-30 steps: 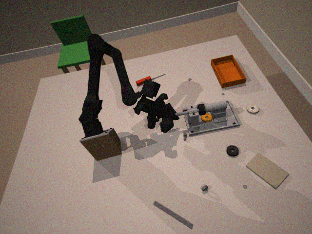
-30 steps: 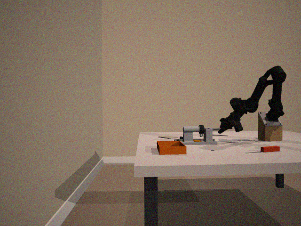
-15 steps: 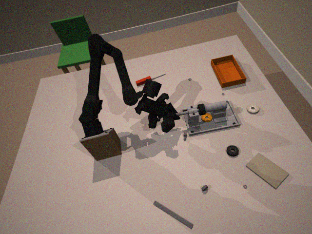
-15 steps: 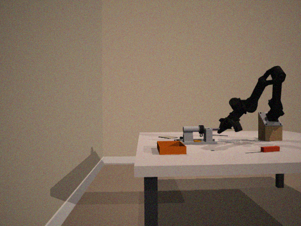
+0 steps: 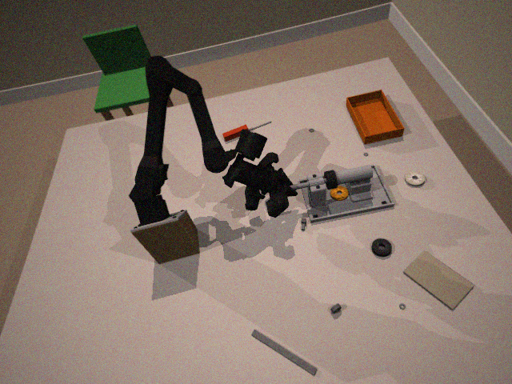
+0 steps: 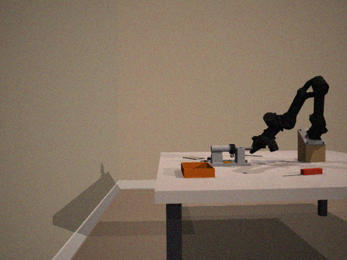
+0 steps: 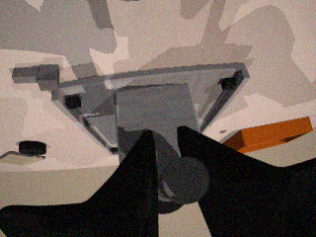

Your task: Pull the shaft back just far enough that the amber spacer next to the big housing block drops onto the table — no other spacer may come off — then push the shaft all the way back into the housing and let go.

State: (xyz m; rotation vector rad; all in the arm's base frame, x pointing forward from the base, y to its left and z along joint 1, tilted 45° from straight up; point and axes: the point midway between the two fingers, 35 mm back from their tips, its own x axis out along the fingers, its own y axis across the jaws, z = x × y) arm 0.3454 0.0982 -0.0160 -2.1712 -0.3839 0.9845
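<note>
My gripper tip is 90 mm short of the black spacer and 20 mm below it. Round my gripper tip: bolt: 80 mm to the right, 50 mm below; amber spacer: 120 mm ahead, 50 mm below; shaft: 40 mm ahead, 20 mm above.
</note>
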